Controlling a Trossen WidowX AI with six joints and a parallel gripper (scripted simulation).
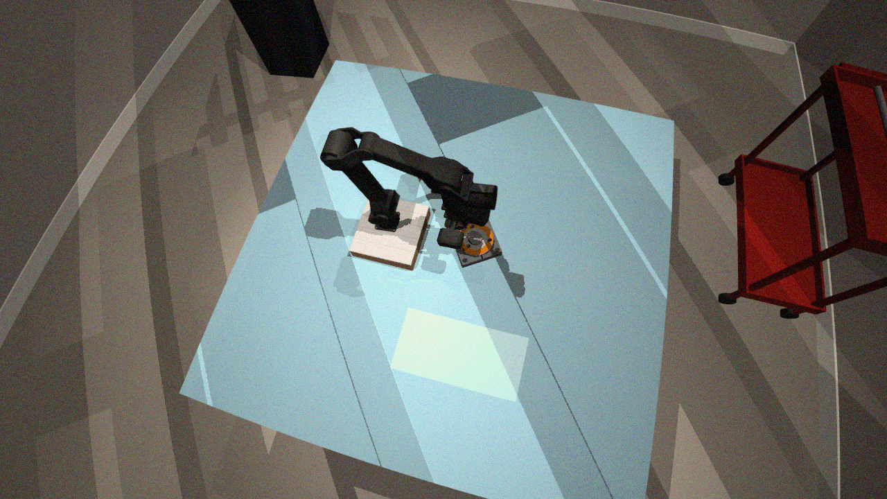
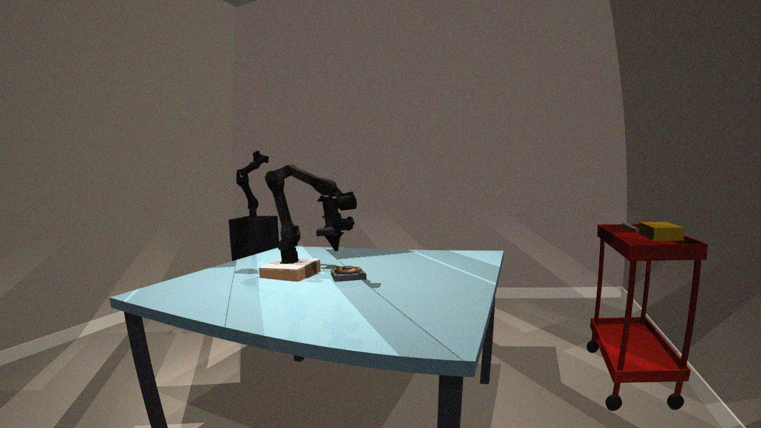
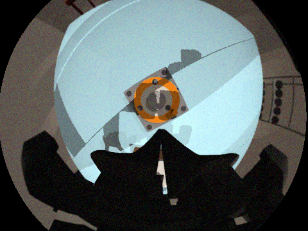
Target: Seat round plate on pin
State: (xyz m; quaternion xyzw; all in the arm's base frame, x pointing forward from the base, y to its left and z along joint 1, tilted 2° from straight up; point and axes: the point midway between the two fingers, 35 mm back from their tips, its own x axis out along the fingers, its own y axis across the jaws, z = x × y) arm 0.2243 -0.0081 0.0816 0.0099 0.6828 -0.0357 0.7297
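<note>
The round plate is 70 mm below my gripper tip, 30 mm ahead of it and 10 mm to the right of it.
</note>
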